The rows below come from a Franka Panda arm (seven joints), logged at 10 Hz.
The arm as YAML. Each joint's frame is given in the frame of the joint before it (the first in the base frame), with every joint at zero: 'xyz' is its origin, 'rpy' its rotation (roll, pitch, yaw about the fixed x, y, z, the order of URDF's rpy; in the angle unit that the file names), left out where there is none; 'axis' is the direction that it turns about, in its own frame. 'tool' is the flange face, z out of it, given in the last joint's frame.
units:
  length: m
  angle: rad
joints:
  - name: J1
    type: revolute
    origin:
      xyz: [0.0, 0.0, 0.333]
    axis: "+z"
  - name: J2
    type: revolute
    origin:
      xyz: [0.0, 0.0, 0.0]
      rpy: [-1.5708, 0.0, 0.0]
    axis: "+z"
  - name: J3
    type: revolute
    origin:
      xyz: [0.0, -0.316, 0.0]
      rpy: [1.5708, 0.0, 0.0]
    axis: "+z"
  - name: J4
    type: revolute
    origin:
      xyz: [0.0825, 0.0, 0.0]
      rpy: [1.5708, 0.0, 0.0]
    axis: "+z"
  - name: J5
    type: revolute
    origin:
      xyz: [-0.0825, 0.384, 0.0]
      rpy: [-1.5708, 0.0, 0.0]
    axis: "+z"
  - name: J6
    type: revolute
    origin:
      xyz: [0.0, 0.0, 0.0]
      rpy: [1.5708, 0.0, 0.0]
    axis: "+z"
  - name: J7
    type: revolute
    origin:
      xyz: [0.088, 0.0, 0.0]
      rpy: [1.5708, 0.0, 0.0]
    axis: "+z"
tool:
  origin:
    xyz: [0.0, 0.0, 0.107]
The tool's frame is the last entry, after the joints.
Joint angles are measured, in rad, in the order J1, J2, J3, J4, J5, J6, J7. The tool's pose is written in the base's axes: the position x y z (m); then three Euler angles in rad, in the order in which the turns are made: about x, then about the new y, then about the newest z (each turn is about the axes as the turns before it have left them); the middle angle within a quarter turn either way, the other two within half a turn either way. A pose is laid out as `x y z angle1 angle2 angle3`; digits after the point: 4 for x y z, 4 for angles.
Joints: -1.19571 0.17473 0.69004 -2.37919 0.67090 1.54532 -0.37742
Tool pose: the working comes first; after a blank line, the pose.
Where each joint sits with the arm in this pose, in the base's axes (m; each line is computed from the numbers above, not from the rounded line before):
J1: 0.0000 0.0000 0.3330
J2: 0.0000 0.0000 0.3330
J3: 0.0201 -0.0511 0.6442
J4: 0.0919 -0.0902 0.6331
J5: 0.3607 -0.2083 0.3722
J6: 0.3607 -0.2083 0.3722
J7: 0.4090 -0.2248 0.3005
the tool: 0.3836 -0.1286 0.2612

0.3836 -0.1286 0.2612 -1.9587 -0.2406 0.5922
